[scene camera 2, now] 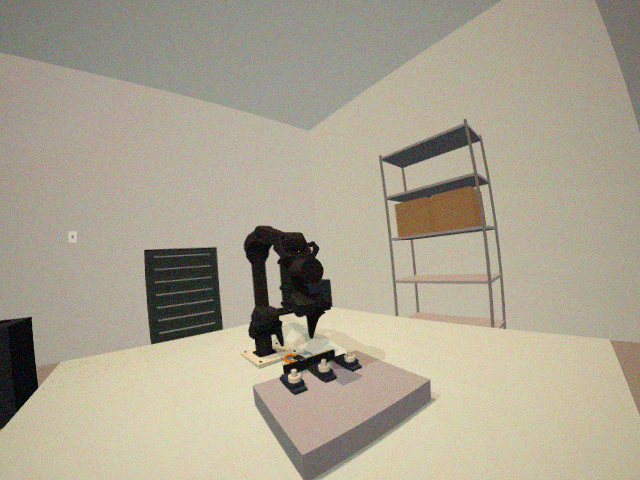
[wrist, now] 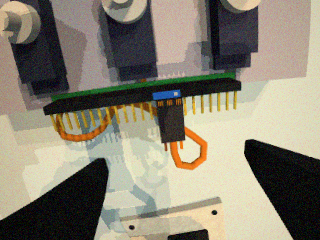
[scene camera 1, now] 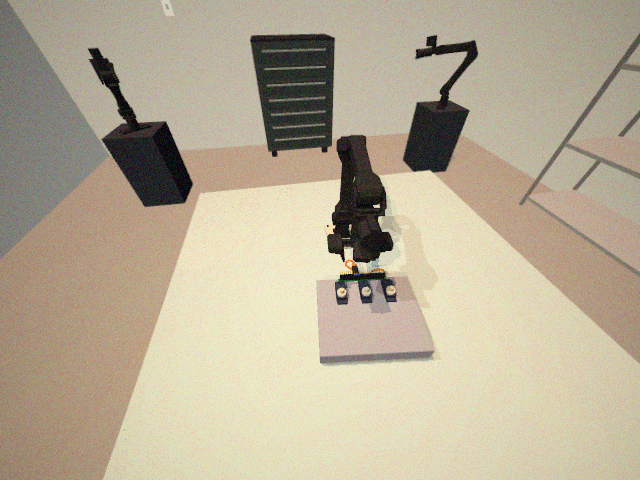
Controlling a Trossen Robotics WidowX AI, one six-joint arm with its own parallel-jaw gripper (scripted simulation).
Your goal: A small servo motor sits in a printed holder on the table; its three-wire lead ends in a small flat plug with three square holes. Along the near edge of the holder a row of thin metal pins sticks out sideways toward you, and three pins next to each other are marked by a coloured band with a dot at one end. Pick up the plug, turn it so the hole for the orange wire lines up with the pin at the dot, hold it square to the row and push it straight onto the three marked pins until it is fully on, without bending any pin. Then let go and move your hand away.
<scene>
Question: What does my gripper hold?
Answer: Nothing.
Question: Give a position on a grey holder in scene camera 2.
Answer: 330, 422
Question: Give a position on a pin strip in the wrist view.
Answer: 224, 84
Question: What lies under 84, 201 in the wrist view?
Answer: My gripper.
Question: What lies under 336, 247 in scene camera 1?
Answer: My gripper.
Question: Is my gripper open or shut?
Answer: Open.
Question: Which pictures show my gripper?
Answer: Scene camera 2, the wrist view and scene camera 1: all of them.
</scene>
